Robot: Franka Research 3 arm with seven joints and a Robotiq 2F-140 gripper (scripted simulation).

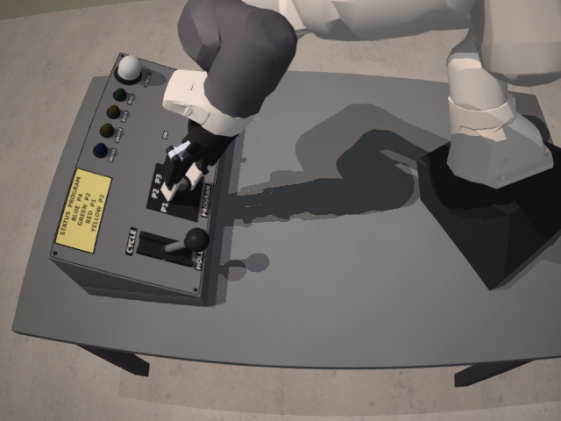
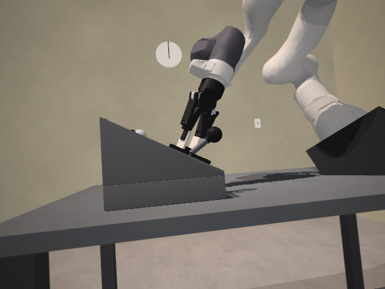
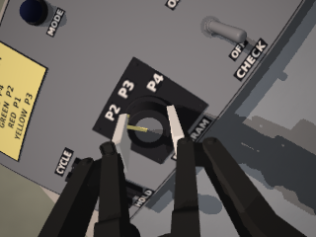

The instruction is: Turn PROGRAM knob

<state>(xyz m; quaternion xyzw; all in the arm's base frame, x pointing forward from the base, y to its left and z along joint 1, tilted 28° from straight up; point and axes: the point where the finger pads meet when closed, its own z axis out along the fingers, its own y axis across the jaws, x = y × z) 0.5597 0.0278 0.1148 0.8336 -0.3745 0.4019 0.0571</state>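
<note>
The grey sloped console is 30 mm ahead of my hand, 70 mm to the right of it and 40 mm below it. Also, from my hand: small black mode knob (30 mm behind, 240 mm to the right, 10 mm below); then check toggle (10 mm behind, 120 mm to the right, 20 mm below); then black ball lever (120 mm to the left, 10 mm below).
</note>
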